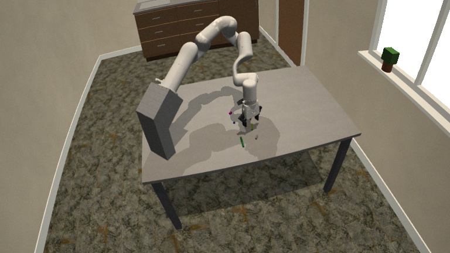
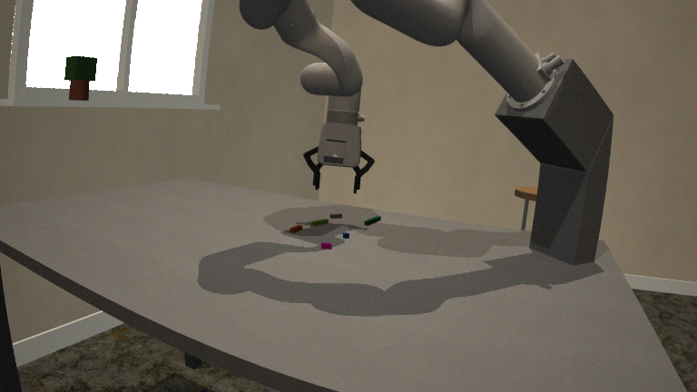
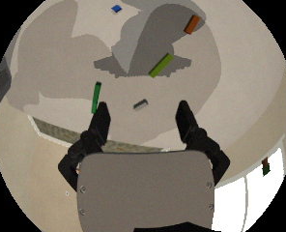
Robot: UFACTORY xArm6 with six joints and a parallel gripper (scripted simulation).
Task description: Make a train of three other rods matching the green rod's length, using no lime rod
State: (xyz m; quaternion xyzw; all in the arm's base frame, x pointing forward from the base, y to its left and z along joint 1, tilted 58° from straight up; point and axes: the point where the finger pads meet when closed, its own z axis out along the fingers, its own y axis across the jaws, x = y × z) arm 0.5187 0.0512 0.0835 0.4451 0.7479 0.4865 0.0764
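Right now my hand is 8 cm above the grey rod, 4 cm to the left of it and 4 cm short of it. Also, from my hand: lime rod (8 cm below, 4 cm to the left); then orange rod (13 cm to the left, 8 cm below, 2 cm behind); then green rod (9 cm to the right, 8 cm below, 4 cm behind).
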